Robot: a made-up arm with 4 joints.
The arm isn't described. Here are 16 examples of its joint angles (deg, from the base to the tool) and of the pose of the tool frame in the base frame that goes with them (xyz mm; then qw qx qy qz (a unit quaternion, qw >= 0)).
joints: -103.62 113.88 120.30 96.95
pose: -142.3 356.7 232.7 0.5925 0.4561 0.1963 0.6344
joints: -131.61 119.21 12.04 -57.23
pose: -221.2 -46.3 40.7 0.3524 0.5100 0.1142 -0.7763
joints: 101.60 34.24 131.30 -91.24
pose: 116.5 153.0 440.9 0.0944 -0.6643 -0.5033 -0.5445
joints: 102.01 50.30 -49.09 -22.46
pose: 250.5 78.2 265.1 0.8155 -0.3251 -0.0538 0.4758
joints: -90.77 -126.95 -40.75 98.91
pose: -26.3 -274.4 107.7 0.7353 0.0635 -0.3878 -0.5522
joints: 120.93 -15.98 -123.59 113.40
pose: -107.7 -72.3 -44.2 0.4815 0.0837 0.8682 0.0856
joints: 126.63 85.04 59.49 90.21
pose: 391.8 -124.9 259.0 0.4267 0.7851 -0.3696 -0.2547
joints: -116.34 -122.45 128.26 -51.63
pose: 102.5 216.5 -68.5 0.6349 -0.6452 0.2131 0.3676
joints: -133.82 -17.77 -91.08 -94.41
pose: 222.0 212.2 448.4 0.3619 0.7083 -0.1791 0.5791
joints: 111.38 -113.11 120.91 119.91
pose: 265.5 185.4 328.2 0.5982 -0.4630 -0.6266 0.1877
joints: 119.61 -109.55 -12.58 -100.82
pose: 254.8 -213.6 -179.8 0.0365 -0.8333 0.4753 0.2800
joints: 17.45 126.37 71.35 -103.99
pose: 325.6 -183.4 43.6 0.8253 0.4977 0.2359 -0.1244
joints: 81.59 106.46 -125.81 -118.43
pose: -81.8 239.8 66.6 0.1209 -0.5919 -0.5735 0.5533
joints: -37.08 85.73 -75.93 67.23
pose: -314.4 113.3 286.1 0.0183 -0.1500 -0.7582 0.6343
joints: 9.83 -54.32 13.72 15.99
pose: 38.3 -103.1 200.1 0.9260 -0.0406 -0.3306 0.1776
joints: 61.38 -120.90 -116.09 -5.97
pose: 211.6 -129.3 -48.1 0.4364 0.8567 -0.0420 -0.2716
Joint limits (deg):
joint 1: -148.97..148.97
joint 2: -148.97..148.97
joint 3: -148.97..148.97
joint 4: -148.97..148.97
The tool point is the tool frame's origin. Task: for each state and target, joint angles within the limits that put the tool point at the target. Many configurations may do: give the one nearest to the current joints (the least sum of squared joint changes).
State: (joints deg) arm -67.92 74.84 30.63 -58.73
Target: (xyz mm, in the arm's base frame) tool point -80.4 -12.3 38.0
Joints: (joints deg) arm -81.84 110.84 21.45 -17.39
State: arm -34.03 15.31 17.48 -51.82
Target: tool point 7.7 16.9 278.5
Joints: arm -33.97 12.99 57.23 -19.87
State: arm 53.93 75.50 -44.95 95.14
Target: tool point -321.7 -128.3 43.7
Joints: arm 31.94 32.62 -82.32 97.88
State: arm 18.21 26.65 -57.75 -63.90
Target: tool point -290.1 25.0 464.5
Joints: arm -21.86 -10.35 -68.91 -79.22
